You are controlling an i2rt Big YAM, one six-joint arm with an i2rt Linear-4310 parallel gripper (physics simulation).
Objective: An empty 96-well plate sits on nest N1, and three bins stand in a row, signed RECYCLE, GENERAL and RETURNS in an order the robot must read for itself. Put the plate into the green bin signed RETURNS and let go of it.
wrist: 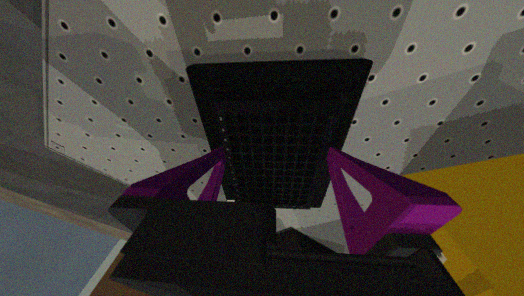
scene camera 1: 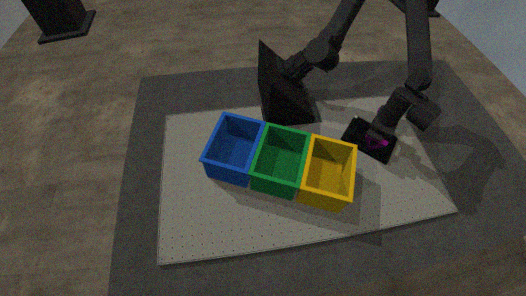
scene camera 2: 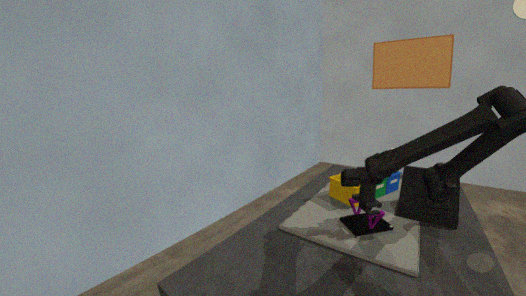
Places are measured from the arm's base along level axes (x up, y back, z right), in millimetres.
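Pixels of known places: gripper, fingertip midpoint: (wrist: 275,152) (scene camera 1: 373,139) (scene camera 2: 363,222); arm's base at its link origin: (scene camera 1: 287,74) (scene camera 2: 436,195).
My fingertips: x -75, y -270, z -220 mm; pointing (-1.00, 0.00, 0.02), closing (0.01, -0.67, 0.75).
Ahead of a thing's pixels: the offset from my fingertips to its middle. "spot": to the spot under its first point. Level surfaces: height alone.
The dark 96-well plate {dx +6, dy +7, dz +5 mm} (wrist: 277,172) lies on the black nest (wrist: 280,77) (scene camera 1: 355,129) (scene camera 2: 352,226); its grid of wells shows faintly in the wrist view. In the scene views plate and nest merge into one dark shape. My gripper (scene camera 1: 376,142) (scene camera 2: 364,220) (wrist: 275,152) is open and empty, pointing down, its magenta fingers spread on either side of the plate's far-from-top part in the wrist view; exact height is hard to tell. The green bin {dx +37, dy -33, dz +333 mm} (scene camera 1: 280,160) (scene camera 2: 381,188) stands between the other two and looks empty. Its pale sign in scene camera 2 is too blurred to read.
The yellow bin {spot: dx -7, dy -75, dz +195 mm} (scene camera 1: 327,172) (scene camera 2: 342,191) stands on the green bin's side nearer the nest, the blue bin {spot: dx -7, dy +71, dz +449 mm} (scene camera 1: 232,147) (scene camera 2: 393,183) on its other side. All stand on the pale perforated board {dx -13 mm} (scene camera 1: 200,225) (scene camera 2: 400,257). The arm's black base (scene camera 1: 285,100) (scene camera 2: 429,205) stands behind the row.
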